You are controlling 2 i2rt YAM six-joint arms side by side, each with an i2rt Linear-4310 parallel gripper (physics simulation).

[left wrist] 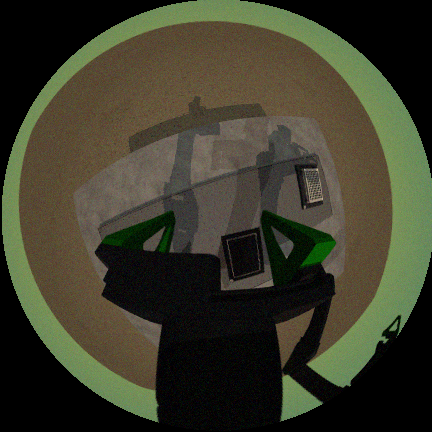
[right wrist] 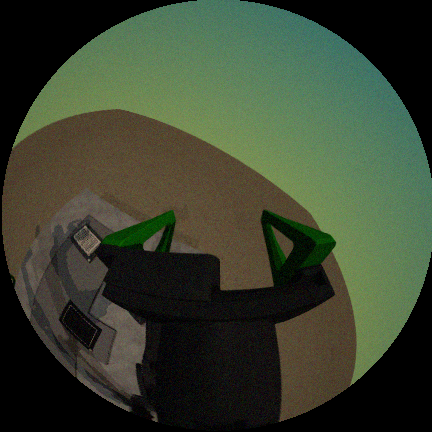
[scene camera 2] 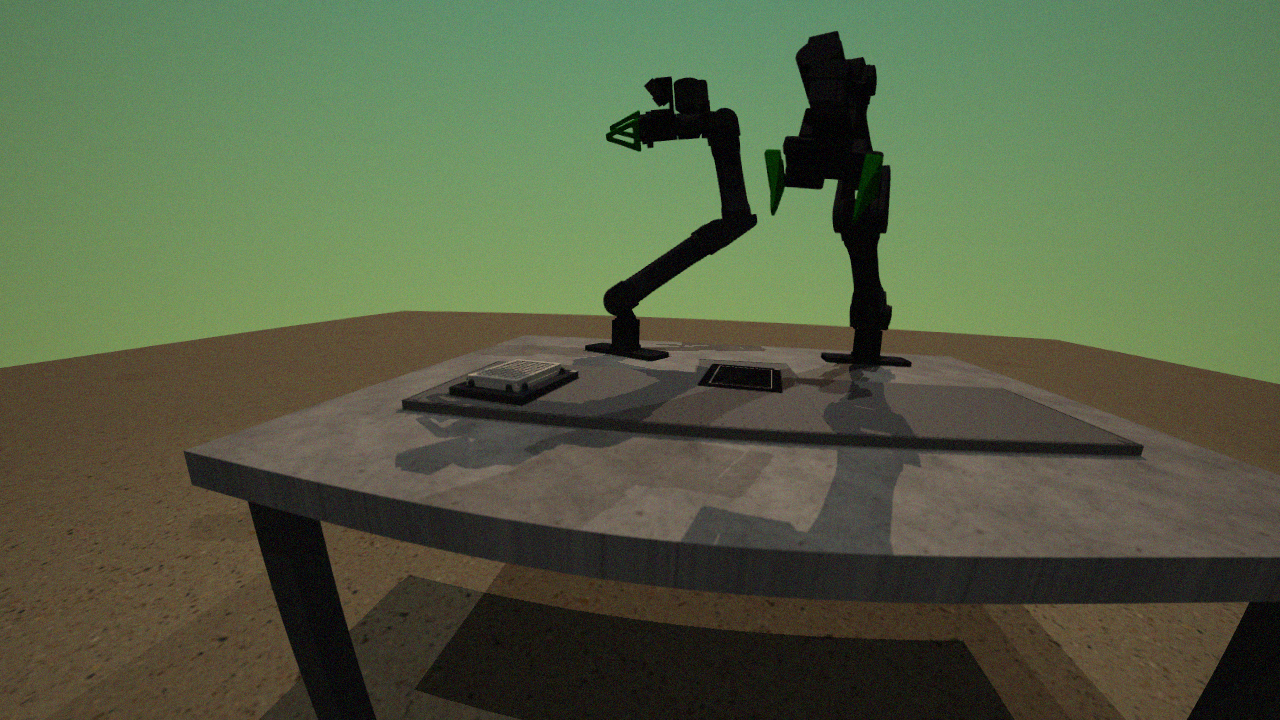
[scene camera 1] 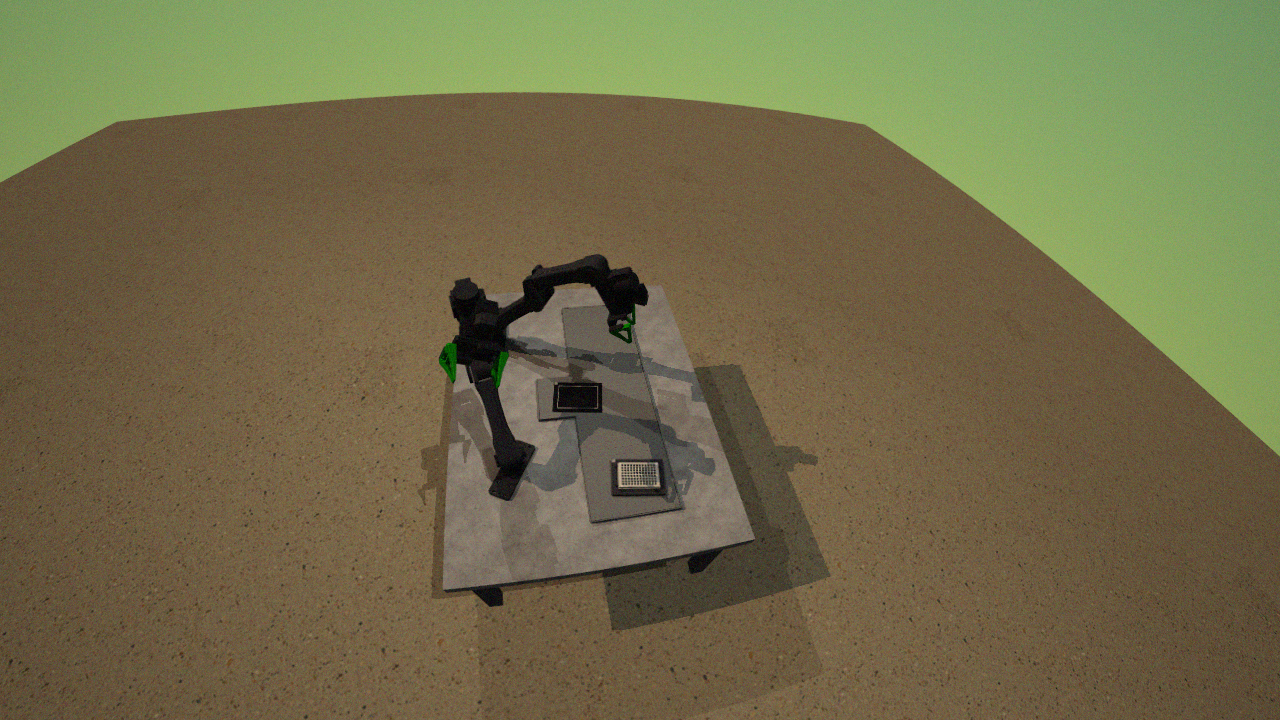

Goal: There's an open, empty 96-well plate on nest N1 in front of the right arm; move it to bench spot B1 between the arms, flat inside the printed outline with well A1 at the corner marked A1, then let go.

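Places are measured from the left arm's base along level axes (x left, y back, z up), in millimetres.
Where they show: left gripper, fingertip midpoint: (left wrist: 217,214) (scene camera 2: 812,216) (scene camera 1: 632,333); right gripper, fingertip midpoint: (right wrist: 217,214) (scene camera 2: 608,133) (scene camera 1: 476,384); left arm's base, link origin: (scene camera 2: 865,361); right arm's base, link origin: (scene camera 2: 625,353) (scene camera 1: 512,469).
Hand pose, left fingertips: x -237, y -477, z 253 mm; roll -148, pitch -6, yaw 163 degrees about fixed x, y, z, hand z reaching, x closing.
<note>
Each offset is from my left fingertips to the top centre of the thing. "spot": to the spot under its first point. Level surfaces: height alone.
The pale 96-well plate {dz -214, dx -391, dy +20 mm} (scene camera 1: 638,474) (scene camera 2: 516,373) (left wrist: 313,185) (right wrist: 87,240) lies flat on the dark nest N1 {dz -219, dx -391, dy +20 mm} (scene camera 1: 637,492) (scene camera 2: 483,396). Bench spot B1 {spot: dz -238, dx -62, dy +180 mm} (scene camera 1: 577,396) (scene camera 2: 742,377) (left wrist: 243,254) (right wrist: 80,325) is a black pad with a thin pale printed outline and no plate on it. The A1 label is too small to read. My right gripper (scene camera 1: 475,383) (scene camera 2: 617,134) (right wrist: 217,214) is open and empty, high up, well away from the plate and pointing off to the side. My left gripper (scene camera 1: 622,327) (scene camera 2: 815,214) (left wrist: 217,214) is open and empty, high above the table.
A raised grey board {dz -240 mm} (scene camera 1: 601,329) (scene camera 2: 1002,420) runs along the table {dz -253 mm} (scene camera 1: 528,546) (scene camera 2: 572,501) and carries the nest; a side piece extends under B1. Both arms' bases stand behind the board in scene camera 2. Arm shadows cross the board and table.
</note>
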